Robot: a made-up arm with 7 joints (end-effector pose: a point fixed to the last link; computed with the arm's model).
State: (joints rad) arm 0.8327 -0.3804 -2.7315 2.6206 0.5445 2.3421 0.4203
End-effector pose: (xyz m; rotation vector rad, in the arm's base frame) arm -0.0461 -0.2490 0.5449 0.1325 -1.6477 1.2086
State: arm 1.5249 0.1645 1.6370 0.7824 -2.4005 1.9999 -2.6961
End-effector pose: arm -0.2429 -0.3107 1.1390 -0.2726 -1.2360 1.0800
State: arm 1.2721 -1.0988 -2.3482 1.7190 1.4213 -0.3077 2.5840
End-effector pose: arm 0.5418 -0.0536 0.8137 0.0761 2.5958 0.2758
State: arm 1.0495 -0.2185 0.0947 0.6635 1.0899 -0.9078 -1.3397
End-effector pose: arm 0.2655 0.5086 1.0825 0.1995 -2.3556 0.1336
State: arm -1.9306 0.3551 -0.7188 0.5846 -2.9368 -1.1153 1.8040
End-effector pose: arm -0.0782 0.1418 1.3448 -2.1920 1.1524 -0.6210
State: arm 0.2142 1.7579 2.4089 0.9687 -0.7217 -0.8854 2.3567
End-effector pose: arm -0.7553 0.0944 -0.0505 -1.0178 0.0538 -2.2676
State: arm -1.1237 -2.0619 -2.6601 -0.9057 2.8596 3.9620 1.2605
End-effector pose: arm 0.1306 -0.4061 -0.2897 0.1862 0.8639 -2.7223
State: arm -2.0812 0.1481 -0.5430 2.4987 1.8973 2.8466 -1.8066
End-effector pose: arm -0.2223 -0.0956 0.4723 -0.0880 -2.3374 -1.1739
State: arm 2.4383 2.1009 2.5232 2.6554 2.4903 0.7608 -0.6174
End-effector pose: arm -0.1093 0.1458 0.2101 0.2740 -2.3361 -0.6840
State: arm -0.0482 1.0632 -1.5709 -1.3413 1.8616 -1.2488 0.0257
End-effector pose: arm -0.4416 0.4072 0.8029 1.4936 -0.3244 0.9631
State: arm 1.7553 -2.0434 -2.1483 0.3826 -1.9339 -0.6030 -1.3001
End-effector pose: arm 0.0184 0.9314 -0.0655 0.1199 -1.0205 0.5520
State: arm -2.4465 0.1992 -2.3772 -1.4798 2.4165 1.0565 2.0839
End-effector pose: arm -0.0952 -0.3582 1.0328 -0.1475 -2.0101 1.6635
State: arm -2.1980 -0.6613 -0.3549 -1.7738 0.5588 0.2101 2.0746
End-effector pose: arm 0.1768 0.1109 0.9779 0.5935 -0.9436 2.6923
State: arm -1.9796 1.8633 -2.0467 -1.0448 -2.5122 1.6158 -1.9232
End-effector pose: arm 0.4994 0.6137 0.5071 -0.3506 1.2817 0.0490
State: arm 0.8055 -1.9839 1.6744 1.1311 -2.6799 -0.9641 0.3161
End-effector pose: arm 0.2972 0.8038 0.1918 1.5730 1.1542 0.1734
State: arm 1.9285 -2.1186 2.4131 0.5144 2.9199 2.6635 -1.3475
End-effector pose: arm -0.2844 0.7866 0.1951 1.1872 -0.4653 -2.1264
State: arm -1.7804 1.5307 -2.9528 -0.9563 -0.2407 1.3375 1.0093
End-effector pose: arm 0.1586 0.6200 0.8636 -0.8629 -0.0143 -0.8844
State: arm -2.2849 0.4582 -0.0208 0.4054 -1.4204 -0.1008 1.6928
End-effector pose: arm 0.1652 0.2918 1.3480 -1.6059 -0.6959 0.8723
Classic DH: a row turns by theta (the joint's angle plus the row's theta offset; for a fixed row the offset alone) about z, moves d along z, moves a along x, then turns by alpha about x. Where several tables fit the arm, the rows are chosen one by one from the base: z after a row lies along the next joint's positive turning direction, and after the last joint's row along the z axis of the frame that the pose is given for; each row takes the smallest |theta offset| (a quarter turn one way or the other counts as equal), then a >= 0, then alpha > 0; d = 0 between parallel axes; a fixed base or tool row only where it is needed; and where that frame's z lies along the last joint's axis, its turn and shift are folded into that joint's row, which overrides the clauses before.
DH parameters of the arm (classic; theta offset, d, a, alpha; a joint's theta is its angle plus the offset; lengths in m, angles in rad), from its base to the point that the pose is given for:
joint 1: 0 0.373 0 1.5708
joint 2: 0 0.084 0 -1.5708
joint 3: 0 0.453 0.015 -1.5708
joint 4: 0 0.052 -0.023 1.5708
joint 5: 0 0.493 0 1.5708
joint 6: 1.5708 0.093 0.077 1.5708
joint 7: 0 0.01 0 0

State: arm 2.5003 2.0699 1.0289 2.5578 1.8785 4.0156 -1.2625
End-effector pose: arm -0.0565 -0.1655 0.3422 -1.4142 0.9870 -0.9764
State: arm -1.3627 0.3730 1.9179 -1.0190 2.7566 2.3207 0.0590
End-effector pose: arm -0.4788 0.1732 1.0710 -0.0180 -0.1901 0.4006
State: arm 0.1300 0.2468 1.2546 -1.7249 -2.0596 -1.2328 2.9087
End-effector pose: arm -0.1555 -0.5432 0.5595 0.5105 1.8249 2.1214
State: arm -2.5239 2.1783 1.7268 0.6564 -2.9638 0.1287 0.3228
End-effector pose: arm 0.6603 0.1972 -0.3161 -1.5070 0.9142 0.4748
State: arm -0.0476 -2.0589 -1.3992 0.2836 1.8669 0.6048 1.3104
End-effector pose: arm 0.8012 -0.3568 -0.1588 -1.7279 2.2858 0.0579
